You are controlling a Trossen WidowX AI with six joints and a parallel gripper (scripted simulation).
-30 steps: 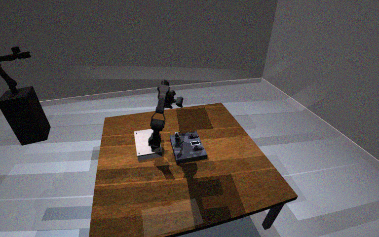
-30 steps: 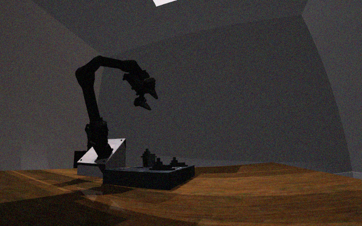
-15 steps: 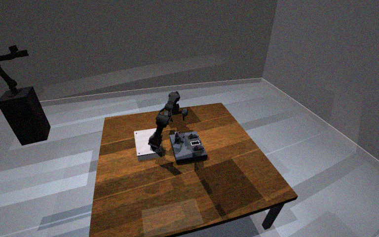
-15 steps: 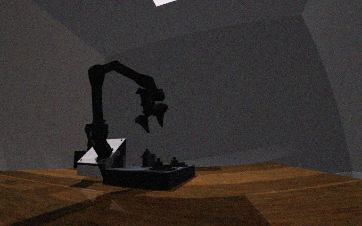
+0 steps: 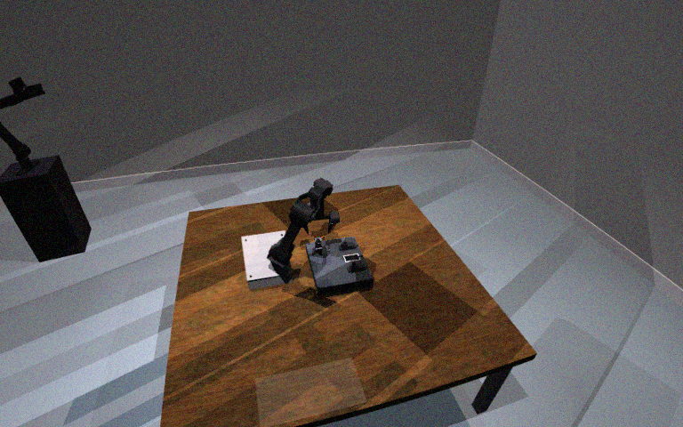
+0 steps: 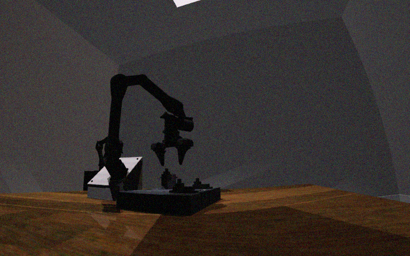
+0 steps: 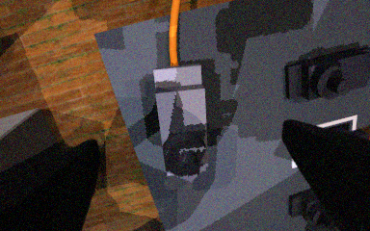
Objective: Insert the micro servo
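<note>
My gripper tip is now 10 mm short of the dark grey robot deck, 100 mm to the left of it and 120 mm above it.
</note>
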